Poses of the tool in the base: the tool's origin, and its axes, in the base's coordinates. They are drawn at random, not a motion.
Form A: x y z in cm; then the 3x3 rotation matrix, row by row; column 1 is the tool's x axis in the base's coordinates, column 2 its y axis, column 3 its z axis. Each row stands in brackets.
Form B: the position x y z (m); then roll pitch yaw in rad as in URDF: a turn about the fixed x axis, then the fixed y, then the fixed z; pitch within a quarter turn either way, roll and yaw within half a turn. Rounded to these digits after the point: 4 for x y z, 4 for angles.
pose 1, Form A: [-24.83, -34.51, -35.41], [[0.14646, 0.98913, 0.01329], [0.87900, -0.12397, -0.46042], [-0.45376, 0.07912, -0.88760]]
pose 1, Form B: -0.2483, -0.3451, -0.3541, 3.0527, 0.4710, 1.4057
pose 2, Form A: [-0.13, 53.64, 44.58], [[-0.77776, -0.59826, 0.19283], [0.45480, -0.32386, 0.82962], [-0.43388, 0.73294, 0.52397]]
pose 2, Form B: -0.0013, 0.5364, 0.4458, 0.9501, 0.4488, 2.6125
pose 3, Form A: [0.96, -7.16, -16.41], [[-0.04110, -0.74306, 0.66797], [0.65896, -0.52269, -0.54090], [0.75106, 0.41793, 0.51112]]
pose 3, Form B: 0.0096, -0.0716, -0.1641, 0.6854, -0.8497, 1.6331
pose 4, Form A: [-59.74, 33.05, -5.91], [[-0.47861, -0.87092, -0.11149], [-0.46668, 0.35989, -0.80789], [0.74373, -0.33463, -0.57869]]
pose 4, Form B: -0.5974, 0.3305, -0.0591, -2.6173, -0.8386, -2.3688
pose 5, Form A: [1.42, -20.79, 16.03], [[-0.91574, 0.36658, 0.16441], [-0.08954, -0.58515, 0.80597], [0.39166, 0.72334, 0.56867]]
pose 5, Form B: 0.0142, -0.2079, 0.1603, 0.9045, -0.4024, -3.0441
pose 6, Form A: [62.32, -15.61, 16.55], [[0.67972, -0.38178, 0.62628], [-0.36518, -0.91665, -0.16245], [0.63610, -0.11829, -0.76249]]
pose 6, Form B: 0.6232, -0.1561, 0.1655, -2.9877, -0.6894, -0.4930
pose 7, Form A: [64.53, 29.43, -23.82], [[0.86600, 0.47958, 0.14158], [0.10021, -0.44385, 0.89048], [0.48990, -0.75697, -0.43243]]
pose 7, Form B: 0.6453, 0.2943, -0.2382, -2.0898, -0.5120, 0.1152
